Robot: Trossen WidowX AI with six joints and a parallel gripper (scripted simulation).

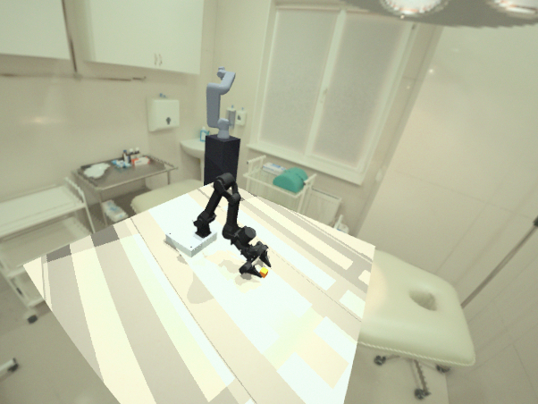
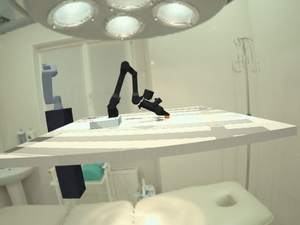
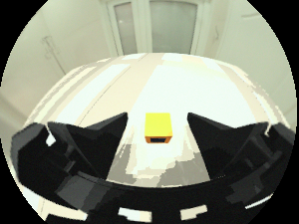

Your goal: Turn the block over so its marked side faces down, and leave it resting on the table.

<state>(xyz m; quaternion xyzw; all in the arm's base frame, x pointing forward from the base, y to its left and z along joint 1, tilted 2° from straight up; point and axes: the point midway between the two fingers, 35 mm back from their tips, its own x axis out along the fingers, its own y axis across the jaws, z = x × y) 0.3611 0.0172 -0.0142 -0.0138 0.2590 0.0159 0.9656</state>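
My gripper tip is now 20 mm past the orange block and 10 mm above it.
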